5 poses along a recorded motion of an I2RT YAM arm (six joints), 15 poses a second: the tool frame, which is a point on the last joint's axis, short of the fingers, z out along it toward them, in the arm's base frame.
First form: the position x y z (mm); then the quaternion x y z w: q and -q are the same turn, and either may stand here.
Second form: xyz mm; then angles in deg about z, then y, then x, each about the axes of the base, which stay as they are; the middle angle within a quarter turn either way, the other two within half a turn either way. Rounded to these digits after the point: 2 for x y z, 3 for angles.
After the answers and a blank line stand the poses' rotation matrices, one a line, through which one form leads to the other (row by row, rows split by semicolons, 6 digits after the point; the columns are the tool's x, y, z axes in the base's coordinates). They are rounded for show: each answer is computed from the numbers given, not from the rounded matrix.
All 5 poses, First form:
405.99 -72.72 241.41 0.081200 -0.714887 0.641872 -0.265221
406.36 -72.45 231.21 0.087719 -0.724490 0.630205 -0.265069
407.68 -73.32 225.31 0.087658 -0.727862 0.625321 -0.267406
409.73 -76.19 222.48 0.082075 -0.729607 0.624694 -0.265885
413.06 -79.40 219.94 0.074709 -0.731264 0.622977 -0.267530
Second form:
405.99 -72.72 241.41 -165.148 28.911 92.312
406.36 -72.45 231.21 -166.221 29.646 94.300
407.68 -73.32 225.31 -166.193 29.927 94.960
409.73 -76.19 222.48 -165.891 29.375 95.144
413.06 -79.40 219.94 -165.160 28.970 95.290

-0.846129 0.224379 0.483447; -0.456574 0.162813 -0.874661; -0.274966 -0.960805 -0.035315
-0.844088 0.206992 0.494641; -0.461199 0.190294 -0.866651; -0.273518 -0.959657 -0.065160
-0.841620 0.206823 0.498898; -0.462035 0.202579 -0.863415; -0.279641 -0.957176 -0.074935
-0.845138 0.212429 0.490527; -0.451958 0.206042 -0.867917; -0.285440 -0.955207 -0.078125
-0.845693 0.224066 0.484354; -0.442594 0.212637 -0.871147; -0.298186 -0.951094 -0.080656

